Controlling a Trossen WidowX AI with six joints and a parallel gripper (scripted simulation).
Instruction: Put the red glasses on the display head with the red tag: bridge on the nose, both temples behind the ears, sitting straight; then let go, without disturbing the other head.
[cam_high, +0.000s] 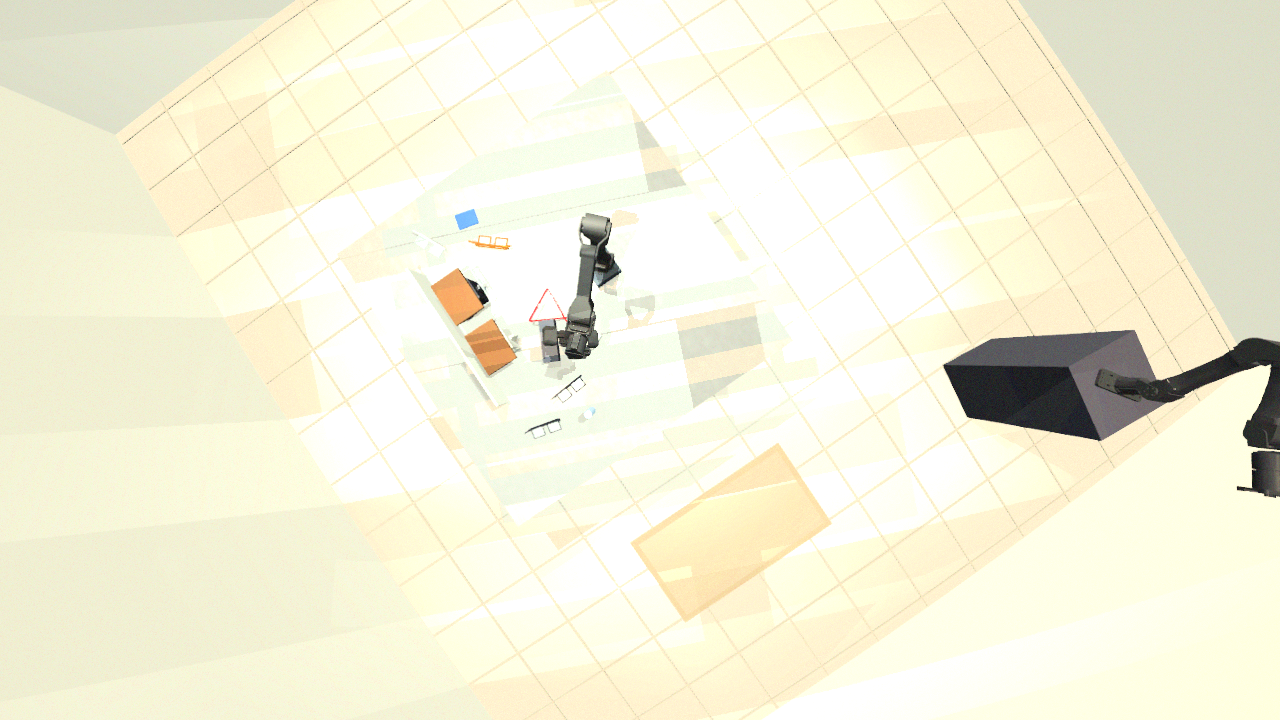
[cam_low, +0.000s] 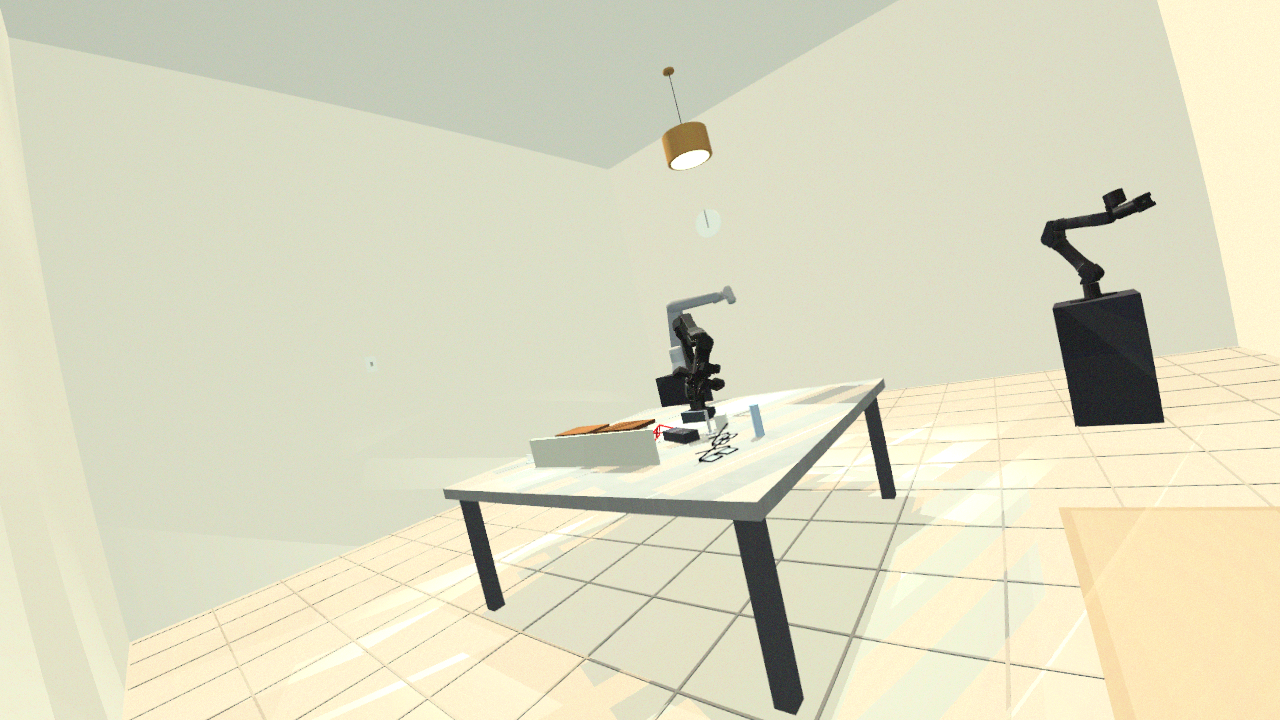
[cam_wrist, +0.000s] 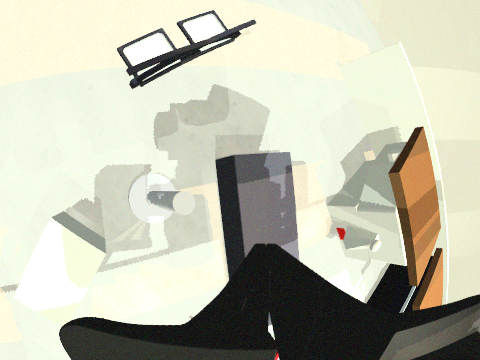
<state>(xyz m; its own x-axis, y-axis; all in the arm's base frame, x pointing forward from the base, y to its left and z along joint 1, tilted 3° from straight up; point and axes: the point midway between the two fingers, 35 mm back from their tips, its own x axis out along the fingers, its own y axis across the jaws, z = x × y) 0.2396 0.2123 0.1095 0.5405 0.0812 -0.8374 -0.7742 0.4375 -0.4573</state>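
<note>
Now: the pale box 10 cm below my gripper tip, 10 cm behind it and 2 cm to the left of it. Round my gripper tip: long white wall (35 cm ahead, 21 cm to the right, 7 cm below); dark box (11 cm below, 6 cm ahead, 5 cm to the right); blue square (63 cm to the right, 14 cm ahead, 12 cm below).
</note>
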